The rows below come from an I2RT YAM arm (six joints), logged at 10 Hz.
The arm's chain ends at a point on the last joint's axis. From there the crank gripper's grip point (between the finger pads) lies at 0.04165 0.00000 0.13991 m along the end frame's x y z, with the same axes.
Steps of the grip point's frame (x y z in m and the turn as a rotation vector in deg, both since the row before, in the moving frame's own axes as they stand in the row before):
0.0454 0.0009 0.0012 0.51 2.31 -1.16
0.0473 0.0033 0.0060 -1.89 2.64 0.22
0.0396 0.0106 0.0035 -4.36 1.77 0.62
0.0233 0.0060 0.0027 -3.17 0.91 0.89
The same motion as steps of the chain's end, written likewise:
0.0398 0.0030 0.0030 0.51 2.31 -1.16
0.0409 -0.0015 0.0081 -1.89 2.64 0.22
0.0354 -0.0005 0.0053 -4.36 1.77 0.62
0.0211 -0.0024 0.0036 -3.17 0.91 0.89

